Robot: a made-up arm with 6 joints.
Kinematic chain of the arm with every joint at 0, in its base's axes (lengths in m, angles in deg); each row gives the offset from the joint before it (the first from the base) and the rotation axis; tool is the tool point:
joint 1: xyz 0 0 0.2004 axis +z
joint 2: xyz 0 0.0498 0 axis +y
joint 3: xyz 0 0 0.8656 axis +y
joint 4: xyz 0 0 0.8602 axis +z
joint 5: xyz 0 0 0 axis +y
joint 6: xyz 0 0 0.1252 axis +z
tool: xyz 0 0 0
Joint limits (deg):
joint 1: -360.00..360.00
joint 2: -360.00..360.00
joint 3: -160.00..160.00
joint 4: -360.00..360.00
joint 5: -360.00..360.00
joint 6: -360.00..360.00
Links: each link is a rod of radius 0.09 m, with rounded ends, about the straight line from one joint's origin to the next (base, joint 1, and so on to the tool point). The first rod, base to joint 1, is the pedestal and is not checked.
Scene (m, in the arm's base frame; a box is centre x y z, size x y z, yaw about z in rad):
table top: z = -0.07
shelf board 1: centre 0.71 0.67 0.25 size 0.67 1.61 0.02 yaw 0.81
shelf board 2: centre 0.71 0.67 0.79 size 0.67 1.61 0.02 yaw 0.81
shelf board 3: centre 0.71 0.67 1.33 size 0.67 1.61 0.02 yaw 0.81
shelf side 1: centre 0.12 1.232 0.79 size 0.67 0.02 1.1 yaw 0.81
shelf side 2: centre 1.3 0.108 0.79 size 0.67 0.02 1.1 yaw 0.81
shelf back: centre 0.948 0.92 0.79 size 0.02 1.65 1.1 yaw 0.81
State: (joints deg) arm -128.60 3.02 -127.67 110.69 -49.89 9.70
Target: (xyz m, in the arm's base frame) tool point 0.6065 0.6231 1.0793
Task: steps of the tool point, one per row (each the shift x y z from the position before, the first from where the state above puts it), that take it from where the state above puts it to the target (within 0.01 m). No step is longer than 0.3 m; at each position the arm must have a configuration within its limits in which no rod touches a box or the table.
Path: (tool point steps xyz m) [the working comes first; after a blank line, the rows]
Joints at the target: -136.52 5.06 -96.32 113.90 -47.66 9.70
Straight joint move there: touches shelf board 2.

1: -0.1063 -0.1076 0.0161
2: -0.0979 -0.1069 -0.0161
3: 0.0477 -0.0473 0.2612
4: -0.0499 -0.1209 0.2604
5: 0.1253 0.1152 0.0385
6: 0.1284 0.1340 0.0009
7: 0.1238 0.1475 -0.0394

